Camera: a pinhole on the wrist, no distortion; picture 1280 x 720 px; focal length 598.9 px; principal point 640.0 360.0 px. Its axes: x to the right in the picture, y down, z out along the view. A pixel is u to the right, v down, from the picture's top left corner.
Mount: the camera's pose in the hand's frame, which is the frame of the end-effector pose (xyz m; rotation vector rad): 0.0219 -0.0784 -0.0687 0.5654 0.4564 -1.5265
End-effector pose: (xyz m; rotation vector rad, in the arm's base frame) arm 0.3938 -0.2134 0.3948 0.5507 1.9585 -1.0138
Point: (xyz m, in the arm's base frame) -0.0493 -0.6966 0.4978
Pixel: 1009 562
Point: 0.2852 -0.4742 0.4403
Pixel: 644 400
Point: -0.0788 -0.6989 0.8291
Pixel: 1224 253
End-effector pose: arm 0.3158 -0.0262 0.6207 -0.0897 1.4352 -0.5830
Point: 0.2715 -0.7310 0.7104
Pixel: 998 626
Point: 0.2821 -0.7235 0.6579
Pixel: 985 689
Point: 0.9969 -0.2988 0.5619
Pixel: 54 582
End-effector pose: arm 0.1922 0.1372 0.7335 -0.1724 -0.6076 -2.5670
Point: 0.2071 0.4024 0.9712
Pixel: 254 236
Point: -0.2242 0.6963 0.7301
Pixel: 906 500
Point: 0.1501 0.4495 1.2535
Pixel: 159 402
